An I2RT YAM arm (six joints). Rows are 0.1 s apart.
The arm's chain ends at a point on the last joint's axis. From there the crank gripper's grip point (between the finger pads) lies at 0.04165 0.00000 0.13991 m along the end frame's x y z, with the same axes.
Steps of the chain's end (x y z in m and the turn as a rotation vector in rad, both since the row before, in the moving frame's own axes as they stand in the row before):
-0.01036 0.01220 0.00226 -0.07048 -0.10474 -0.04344
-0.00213 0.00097 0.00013 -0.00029 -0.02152 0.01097
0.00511 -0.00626 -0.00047 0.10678 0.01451 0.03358
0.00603 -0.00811 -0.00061 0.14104 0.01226 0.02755
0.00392 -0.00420 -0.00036 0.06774 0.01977 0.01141
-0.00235 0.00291 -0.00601 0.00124 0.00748 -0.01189
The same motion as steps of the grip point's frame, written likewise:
-0.02502 0.02070 0.00556 -0.07048 -0.10474 -0.04344
-0.00515 0.00145 0.00099 -0.00029 -0.02152 0.01097
0.00736 -0.01971 -0.00181 0.10678 0.01451 0.03358
0.00799 -0.02657 -0.00244 0.14104 0.01226 0.02755
0.00673 -0.01315 -0.00151 0.06774 0.01977 0.01141
-0.00131 0.00224 -0.00633 0.00124 0.00748 -0.01189

